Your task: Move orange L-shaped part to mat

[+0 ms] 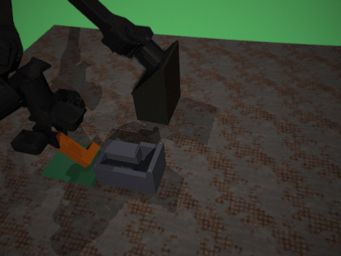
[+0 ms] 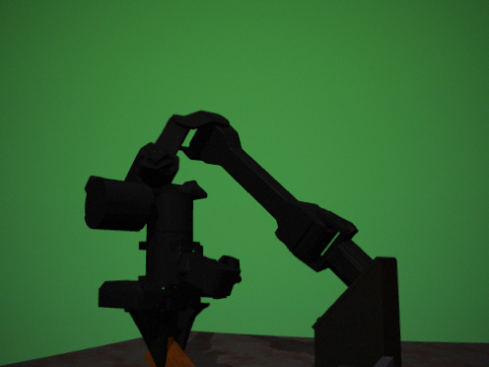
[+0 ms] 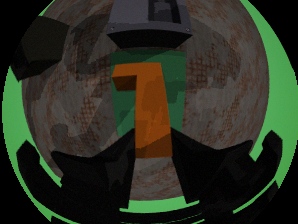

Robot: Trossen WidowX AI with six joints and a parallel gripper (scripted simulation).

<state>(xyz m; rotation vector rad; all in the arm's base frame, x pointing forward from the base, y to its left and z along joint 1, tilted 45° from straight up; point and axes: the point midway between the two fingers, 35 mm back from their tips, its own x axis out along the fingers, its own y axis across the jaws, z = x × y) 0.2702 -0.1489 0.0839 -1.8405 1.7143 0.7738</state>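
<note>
Right now my gripper tip is 3 cm to the right of the orange L-shaped part, 3 cm above it and 2 cm past it. The rest, counted from my gripper tip: green mat 9 cm below, 2 cm to the left.
</note>
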